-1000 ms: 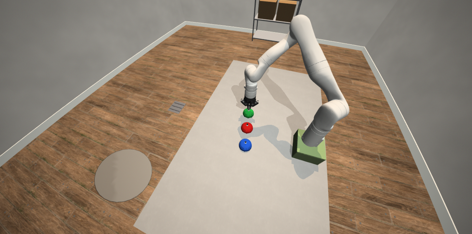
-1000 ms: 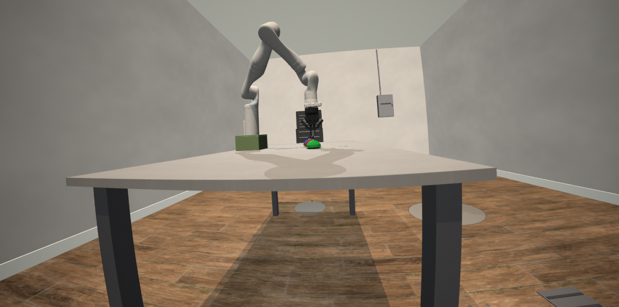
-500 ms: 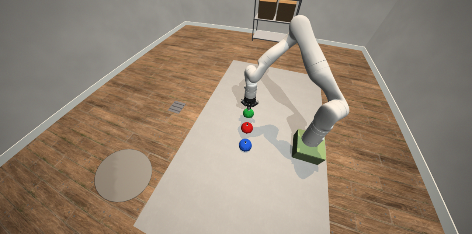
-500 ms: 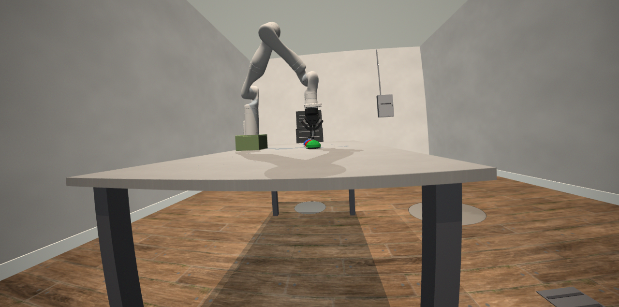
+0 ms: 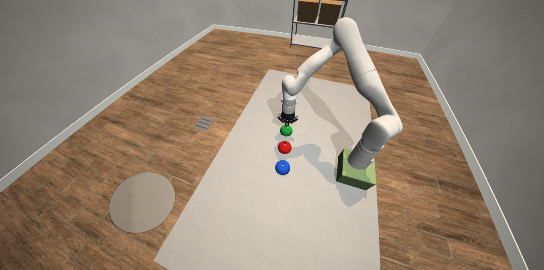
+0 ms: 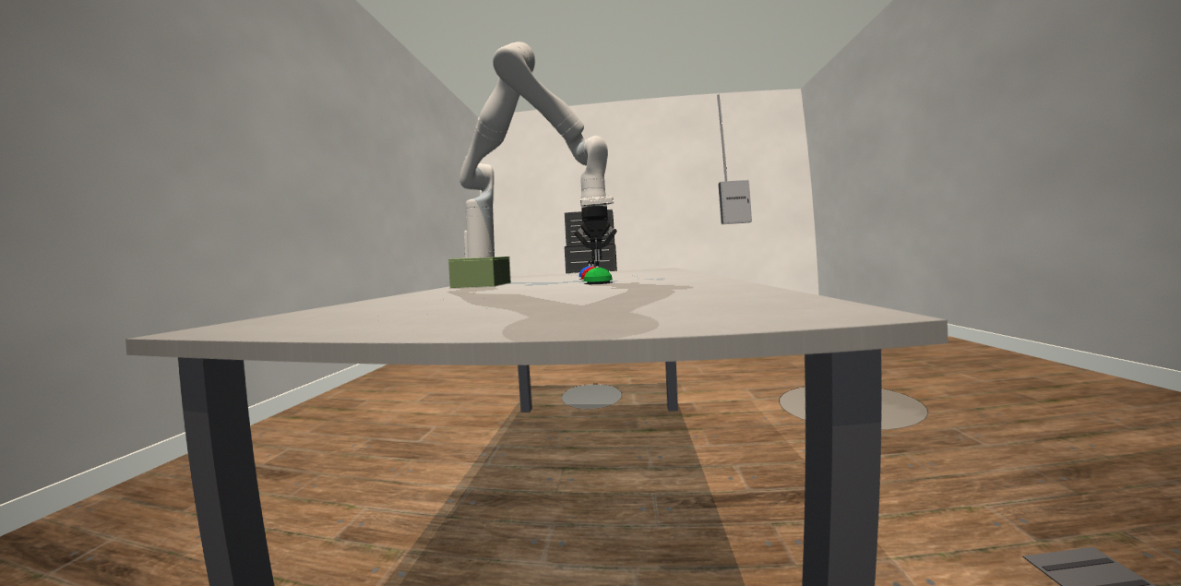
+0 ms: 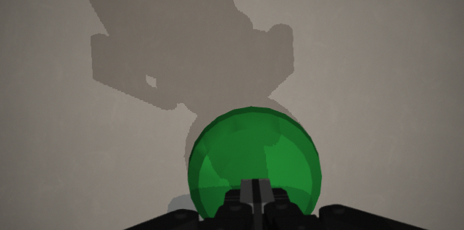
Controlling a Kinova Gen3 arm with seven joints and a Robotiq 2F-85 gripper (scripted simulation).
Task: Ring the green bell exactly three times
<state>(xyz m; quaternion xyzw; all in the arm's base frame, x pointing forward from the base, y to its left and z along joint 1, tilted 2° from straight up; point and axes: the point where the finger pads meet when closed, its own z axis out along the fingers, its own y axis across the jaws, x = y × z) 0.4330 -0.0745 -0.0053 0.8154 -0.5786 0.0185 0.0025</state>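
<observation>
Right now the green bell is 4 cm below my hand. Round my hand: red bell 12 cm to the left, 4 cm below, 4 cm behind; then blue bell 24 cm to the left, 9 cm behind, 4 cm below.
</observation>
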